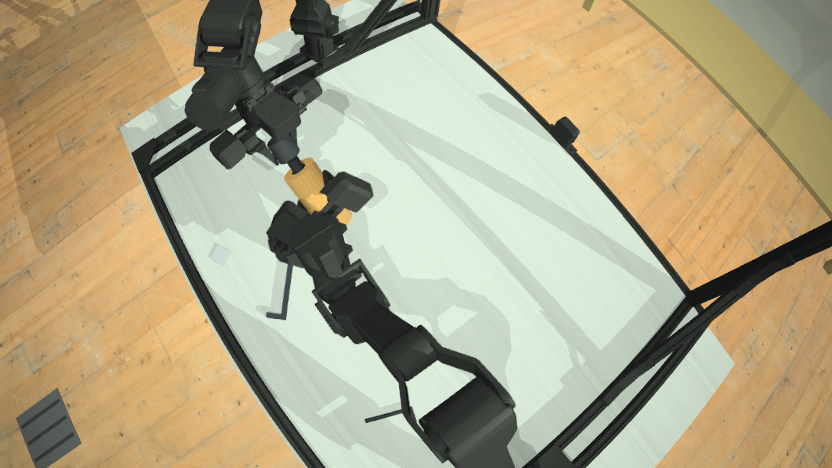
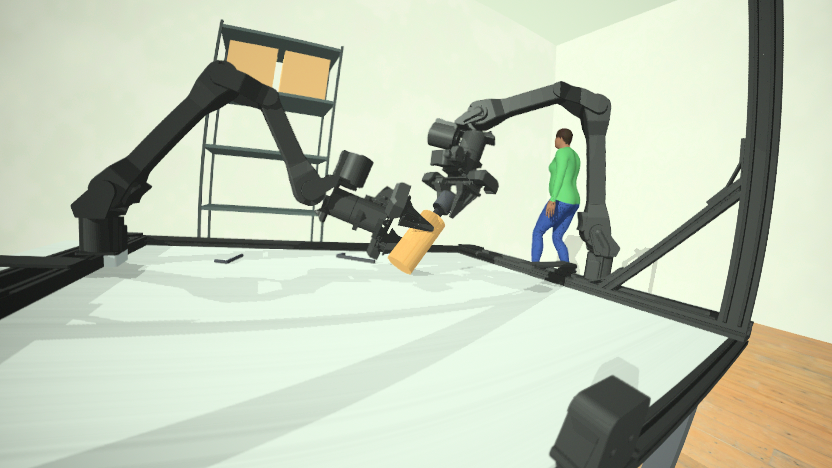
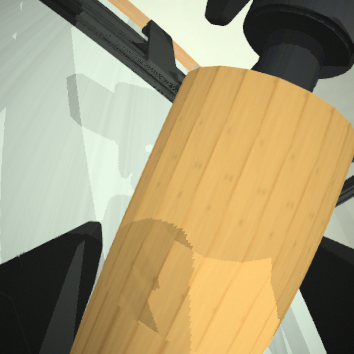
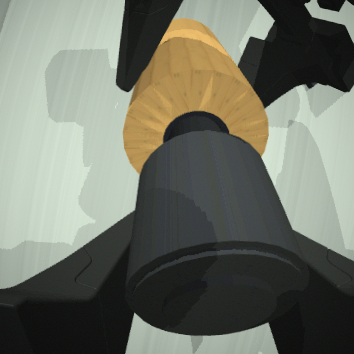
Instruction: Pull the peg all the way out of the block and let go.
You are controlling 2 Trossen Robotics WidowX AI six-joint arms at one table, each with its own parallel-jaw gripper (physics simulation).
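Note:
The block is a wooden cylinder, tilted, its lower end low over the table. The peg has a thick dark head; its narrower shaft enters the block's upper end. How deep it sits is hidden. My right gripper is shut on the peg's head, above the block. My left gripper has its fingers against opposite sides of the block, shut on it.
A dark bent rod and another rod lie on the table. A small pale square piece lies near the black frame rail. A dark box-shaped unit sits on the opposite rail.

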